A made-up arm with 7 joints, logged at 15 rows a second.
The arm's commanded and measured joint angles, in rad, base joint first. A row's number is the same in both.
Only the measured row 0 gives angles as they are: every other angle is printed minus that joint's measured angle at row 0.
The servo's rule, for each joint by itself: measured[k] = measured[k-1] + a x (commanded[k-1-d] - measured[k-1]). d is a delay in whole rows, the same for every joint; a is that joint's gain. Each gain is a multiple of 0.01, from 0.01 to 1. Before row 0 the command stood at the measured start. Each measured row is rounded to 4 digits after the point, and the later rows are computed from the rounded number. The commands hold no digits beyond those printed.
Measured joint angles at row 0:
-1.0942 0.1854 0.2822 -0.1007 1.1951 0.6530 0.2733
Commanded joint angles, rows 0 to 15:
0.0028 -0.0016 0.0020 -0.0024 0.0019 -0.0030 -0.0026
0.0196 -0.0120 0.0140 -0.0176 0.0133 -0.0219 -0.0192
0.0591 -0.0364 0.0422 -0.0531 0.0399 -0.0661 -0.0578
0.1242 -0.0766 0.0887 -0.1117 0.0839 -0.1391 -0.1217
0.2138 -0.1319 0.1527 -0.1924 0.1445 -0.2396 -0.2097
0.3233 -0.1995 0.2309 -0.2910 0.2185 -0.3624 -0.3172
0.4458 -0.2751 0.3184 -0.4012 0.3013 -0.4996 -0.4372
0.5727 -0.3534 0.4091 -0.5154 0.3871 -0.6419 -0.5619
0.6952 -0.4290 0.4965 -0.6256 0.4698 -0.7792 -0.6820
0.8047 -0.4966 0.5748 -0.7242 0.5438 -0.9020 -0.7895
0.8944 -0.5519 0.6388 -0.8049 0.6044 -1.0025 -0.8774
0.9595 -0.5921 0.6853 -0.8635 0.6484 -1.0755 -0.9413
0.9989 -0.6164 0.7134 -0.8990 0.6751 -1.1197 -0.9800
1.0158 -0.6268 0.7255 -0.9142 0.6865 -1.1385 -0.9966
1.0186 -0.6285 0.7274 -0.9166 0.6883 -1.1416 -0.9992
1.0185 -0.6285 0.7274 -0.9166 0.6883 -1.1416 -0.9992
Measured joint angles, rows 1 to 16:
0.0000 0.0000 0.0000 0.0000 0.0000 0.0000 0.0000
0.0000 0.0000 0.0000 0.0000 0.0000 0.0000 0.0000
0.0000 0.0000 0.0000 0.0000 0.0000 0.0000 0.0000
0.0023 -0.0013 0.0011 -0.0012 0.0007 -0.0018 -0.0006
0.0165 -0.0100 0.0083 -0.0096 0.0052 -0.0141 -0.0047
0.0514 -0.0314 0.0273 -0.0318 0.0177 -0.0458 -0.0164
0.1111 -0.0680 0.0617 -0.0725 0.0415 -0.1027 -0.0396
0.1953 -0.1198 0.1127 -0.1336 0.0786 -0.1862 -0.0770
0.3003 -0.1844 0.1789 -0.2139 0.1290 -0.2937 -0.1298
0.4196 -0.2579 0.2570 -0.3094 0.1910 -0.4193 -0.1974
0.5451 -0.3353 0.3422 -0.4145 0.2616 -0.5551 -0.2776
0.6682 -0.4112 0.4286 -0.5222 0.3366 -0.6918 -0.3666
0.7801 -0.4804 0.5105 -0.6252 0.4112 -0.8200 -0.4596
0.8738 -0.5383 0.5823 -0.7168 0.4808 -0.9313 -0.5515
0.9441 -0.5819 0.6400 -0.7916 0.5411 -1.0193 -0.6373
0.9890 -0.6098 0.6811 -0.8464 0.5893 -1.0805 -0.7127
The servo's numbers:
d 3
a 0.82 0.81 0.56 0.51 0.36 0.61 0.22

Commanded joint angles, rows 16 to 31:
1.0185 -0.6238 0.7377 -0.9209 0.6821 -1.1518 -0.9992
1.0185 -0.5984 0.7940 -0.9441 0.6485 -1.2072 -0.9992
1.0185 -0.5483 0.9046 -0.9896 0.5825 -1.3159 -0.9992
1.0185 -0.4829 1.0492 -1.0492 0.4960 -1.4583 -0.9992
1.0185 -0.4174 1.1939 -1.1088 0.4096 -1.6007 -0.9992
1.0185 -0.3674 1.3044 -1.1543 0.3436 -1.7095 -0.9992
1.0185 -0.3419 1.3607 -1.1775 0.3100 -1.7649 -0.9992
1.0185 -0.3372 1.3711 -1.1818 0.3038 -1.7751 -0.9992
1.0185 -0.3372 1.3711 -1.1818 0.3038 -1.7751 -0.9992
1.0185 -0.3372 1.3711 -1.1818 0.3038 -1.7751 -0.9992
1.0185 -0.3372 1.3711 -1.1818 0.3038 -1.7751 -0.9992
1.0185 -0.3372 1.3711 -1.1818 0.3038 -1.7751 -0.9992
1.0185 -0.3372 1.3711 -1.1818 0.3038 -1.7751 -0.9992
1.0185 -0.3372 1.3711 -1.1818 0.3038 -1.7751 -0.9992
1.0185 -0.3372 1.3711 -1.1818 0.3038 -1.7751 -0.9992
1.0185 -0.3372 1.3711 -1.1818 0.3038 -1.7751 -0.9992
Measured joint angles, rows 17 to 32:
1.0110 -0.6236 0.7060 -0.8810 0.6243 -1.1159 -0.7752
1.0172 -0.6276 0.7180 -0.8992 0.6473 -1.1316 -0.8245
1.0183 -0.6283 0.7233 -0.9081 0.6621 -1.1377 -0.8629
1.0185 -0.6247 0.7314 -0.9146 0.6693 -1.1463 -0.8929
1.0185 -0.6034 0.7665 -0.9296 0.6618 -1.1834 -0.9163
1.0185 -0.5588 0.8438 -0.9602 0.6333 -1.2642 -0.9345
1.0185 -0.4973 0.9588 -1.0056 0.5839 -1.3826 -0.9487
1.0185 -0.4326 1.0905 -1.0582 0.5212 -1.5156 -0.9598
1.0185 -0.3798 1.2103 -1.1072 0.4573 -1.6339 -0.9685
1.0185 -0.3491 1.2945 -1.1431 0.4043 -1.7138 -0.9753
1.0185 -0.3395 1.3374 -1.1628 0.3681 -1.7512 -0.9806
1.0185 -0.3376 1.3563 -1.1725 0.3450 -1.7658 -0.9847
1.0185 -0.3373 1.3646 -1.1772 0.3302 -1.7715 -0.9879
1.0185 -0.3372 1.3682 -1.1795 0.3207 -1.7737 -0.9904
1.0185 -0.3372 1.3698 -1.1807 0.3146 -1.7746 -0.9923
1.0185 -0.3372 1.3705 -1.1813 0.3107 -1.7749 -0.9938

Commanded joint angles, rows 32 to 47:
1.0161 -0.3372 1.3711 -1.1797 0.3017 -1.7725 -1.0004
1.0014 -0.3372 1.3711 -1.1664 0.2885 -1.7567 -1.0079
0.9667 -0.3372 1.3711 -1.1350 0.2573 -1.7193 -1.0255
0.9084 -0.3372 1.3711 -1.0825 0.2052 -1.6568 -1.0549
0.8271 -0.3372 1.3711 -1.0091 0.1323 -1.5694 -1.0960
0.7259 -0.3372 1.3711 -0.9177 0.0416 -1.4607 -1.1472
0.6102 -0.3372 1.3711 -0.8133 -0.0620 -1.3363 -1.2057
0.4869 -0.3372 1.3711 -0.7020 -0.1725 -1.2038 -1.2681
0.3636 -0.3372 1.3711 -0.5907 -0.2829 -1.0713 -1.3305
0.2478 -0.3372 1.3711 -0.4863 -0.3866 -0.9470 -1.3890
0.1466 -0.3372 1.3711 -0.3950 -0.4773 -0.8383 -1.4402
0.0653 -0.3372 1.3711 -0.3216 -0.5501 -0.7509 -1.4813
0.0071 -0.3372 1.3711 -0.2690 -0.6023 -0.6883 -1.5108
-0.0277 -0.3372 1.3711 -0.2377 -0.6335 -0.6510 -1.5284
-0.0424 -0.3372 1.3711 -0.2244 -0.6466 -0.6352 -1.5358
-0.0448 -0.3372 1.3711 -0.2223 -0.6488 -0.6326 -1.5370
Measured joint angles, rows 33 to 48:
1.0185 -0.3372 1.3708 -1.1816 0.3082 -1.7750 -0.9950
1.0185 -0.3372 1.3710 -1.1817 0.3066 -1.7751 -0.9959
1.0185 -0.3372 1.3711 -1.1818 0.3056 -1.7751 -0.9966
1.0165 -0.3372 1.3711 -1.1807 0.3042 -1.7735 -0.9974
1.0041 -0.3372 1.3711 -1.1734 0.2985 -1.7633 -0.9997
0.9734 -0.3372 1.3711 -1.1538 0.2837 -1.7365 -1.0054
0.9201 -0.3372 1.3711 -1.1174 0.2554 -1.6879 -1.0163
0.8438 -0.3372 1.3711 -1.0622 0.2111 -1.6156 -1.0338
0.7471 -0.3372 1.3711 -0.9885 0.1501 -1.5211 -1.0587
0.6348 -0.3372 1.3711 -0.8991 0.0737 -1.4084 -1.0910
0.5135 -0.3372 1.3711 -0.7986 -0.0149 -1.2836 -1.1300
0.3906 -0.3372 1.3711 -0.6926 -0.1114 -1.1541 -1.1741
0.2735 -0.3372 1.3711 -0.5874 -0.2105 -1.0278 -1.2214
0.1694 -0.3372 1.3711 -0.4893 -0.3065 -0.9122 -1.2695
0.0840 -0.3372 1.3711 -0.4038 -0.3942 -0.8138 -1.3161
0.0209 -0.3372 1.3711 -0.3351 -0.4691 -0.7372 -1.3589

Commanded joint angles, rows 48 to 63:
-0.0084 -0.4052 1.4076 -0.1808 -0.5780 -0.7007 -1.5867
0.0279 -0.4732 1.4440 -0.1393 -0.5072 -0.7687 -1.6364
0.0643 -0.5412 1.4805 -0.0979 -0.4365 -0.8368 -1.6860
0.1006 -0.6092 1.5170 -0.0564 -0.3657 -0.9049 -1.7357
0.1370 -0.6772 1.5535 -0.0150 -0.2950 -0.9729 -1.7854
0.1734 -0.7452 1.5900 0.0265 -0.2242 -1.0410 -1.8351
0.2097 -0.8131 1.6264 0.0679 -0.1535 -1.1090 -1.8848
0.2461 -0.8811 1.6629 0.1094 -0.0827 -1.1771 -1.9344
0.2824 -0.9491 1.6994 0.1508 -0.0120 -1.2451 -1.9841
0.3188 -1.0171 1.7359 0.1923 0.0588 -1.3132 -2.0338
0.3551 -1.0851 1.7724 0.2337 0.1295 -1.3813 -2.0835
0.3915 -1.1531 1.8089 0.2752 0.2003 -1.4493 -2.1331
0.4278 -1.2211 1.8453 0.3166 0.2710 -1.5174 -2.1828
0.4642 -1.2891 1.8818 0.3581 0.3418 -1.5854 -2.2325
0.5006 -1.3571 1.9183 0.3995 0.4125 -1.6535 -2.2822
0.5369 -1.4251 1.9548 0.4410 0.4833 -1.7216 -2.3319
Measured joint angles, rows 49 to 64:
-0.0190 -0.3372 1.3711 -0.2854 -0.5283 -0.6846 -1.3962
-0.0382 -0.3372 1.3711 -0.2543 -0.5709 -0.6545 -1.4269
-0.0436 -0.3372 1.3711 -0.2380 -0.5989 -0.6411 -1.4511
-0.0147 -0.3923 1.3915 -0.2088 -0.5914 -0.6775 -1.4809
0.0202 -0.4578 1.4209 -0.1734 -0.5611 -0.7331 -1.5151
0.0564 -0.5254 1.4543 -0.1349 -0.5162 -0.7964 -1.5527
0.0926 -0.5933 1.4894 -0.0949 -0.4620 -0.8626 -1.5930
0.1290 -0.6613 1.5253 -0.0542 -0.4019 -0.9299 -1.6353
0.1654 -0.7293 1.5615 -0.0130 -0.3379 -0.9977 -1.6793
0.2017 -0.7972 1.5978 0.0283 -0.2715 -1.0656 -1.7245
0.2381 -0.8652 1.6343 0.0697 -0.2035 -1.1336 -1.7707
0.2744 -0.9332 1.6708 0.1111 -0.1346 -1.2016 -1.8176
0.3108 -1.0012 1.7073 0.1525 -0.0650 -1.2697 -1.8652
0.3471 -1.0692 1.7438 0.1939 0.0050 -1.3378 -1.9132
0.3835 -1.1372 1.7803 0.2354 0.0753 -1.4058 -1.9616
0.4198 -1.2052 1.8167 0.2768 0.1458 -1.4739 -2.0103

